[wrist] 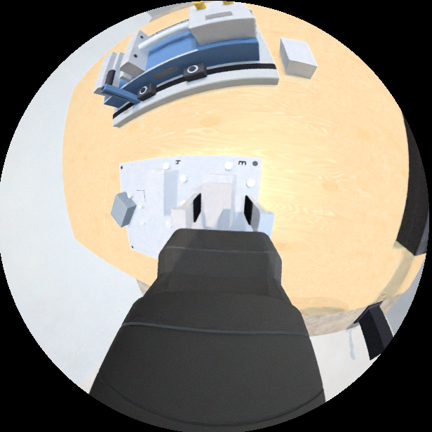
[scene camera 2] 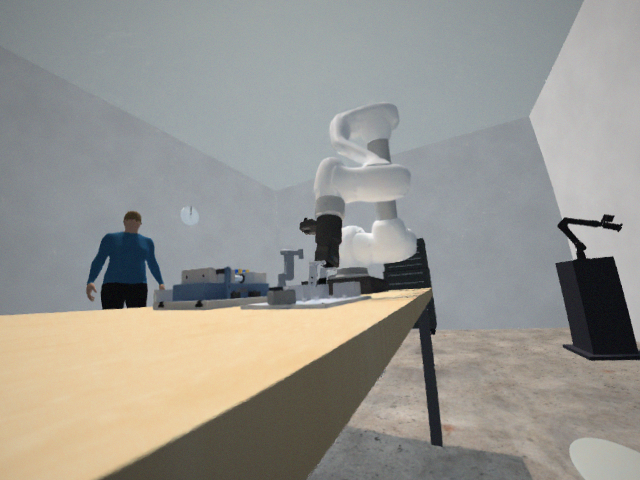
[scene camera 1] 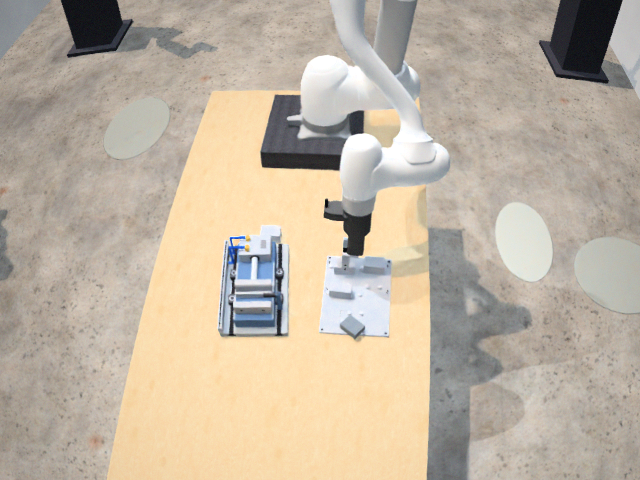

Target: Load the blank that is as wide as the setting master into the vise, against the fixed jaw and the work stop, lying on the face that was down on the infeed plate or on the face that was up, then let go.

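Places are measured from the arm's base along level axes (x ahead, y left, z up), in centimetres.
Where they show: gripper, fingertip midpoint: [scene camera 2: 317, 288] [scene camera 1: 345, 263]; arm's base, link origin: [scene camera 2: 352, 280] [scene camera 1: 325, 124].
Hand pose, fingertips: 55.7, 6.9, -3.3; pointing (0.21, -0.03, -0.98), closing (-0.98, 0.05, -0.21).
Observation:
Things, the pixels of their top centre, and the offset from my fingertips, as dx, dy, dz. "*": a spot on its surface instead.
- second pale blank, top centre: [scene camera 2: 296, 285] [scene camera 1: 340, 287] +8.8, -1.4, +1.1
- darker grey block, top centre: [scene camera 2: 280, 290] [scene camera 1: 352, 324] +20.0, +1.9, +0.0
- blue vise, top centre: [scene camera 1: 251, 271] [scene camera 2: 226, 270] +7.7, -25.6, +6.6
- infeed plate, top centre: [scene camera 2: 314, 300] [scene camera 1: 356, 294] +8.9, +3.2, -2.5
- vise's work stop, surface spot: [scene camera 1: 279, 300] * +14.9, -17.7, +3.8
- pale block, top centre: [scene camera 1: 270, 230] -11.4, -22.5, +0.3
My gripper [scene camera 1: 345, 267] [scene camera 2: 316, 284] [wrist: 222, 202] is open. Its fingers point down on either side of a pale blank [scene camera 1: 335, 267] [wrist: 217, 199] at the infeed plate's robot-side end; I cannot tell whether they touch it. A second pale blank [scene camera 1: 340, 290] [wrist: 171, 192] lies mid-plate. A third [scene camera 1: 374, 265] lies beside the first; my gripper hides it in the wrist view. A darker grey block [scene camera 1: 352, 326] [scene camera 2: 281, 296] [wrist: 123, 209] sits turned at the plate's far end. The blue vise [scene camera 1: 253, 317] [scene camera 2: 222, 290] [wrist: 225, 52] shows no blank between its jaws. Which block is the setting master is unclear.
The infeed plate [scene camera 1: 374, 320] [wrist: 150, 237] has small raised pins. The vise's work stop [scene camera 1: 279, 300] [wrist: 120, 94] is a blue bracket with a dark rod. A pale block [scene camera 1: 270, 232] [wrist: 298, 58] stands by the vise's robot-side end. The black robot base [scene camera 1: 299, 157] is behind.

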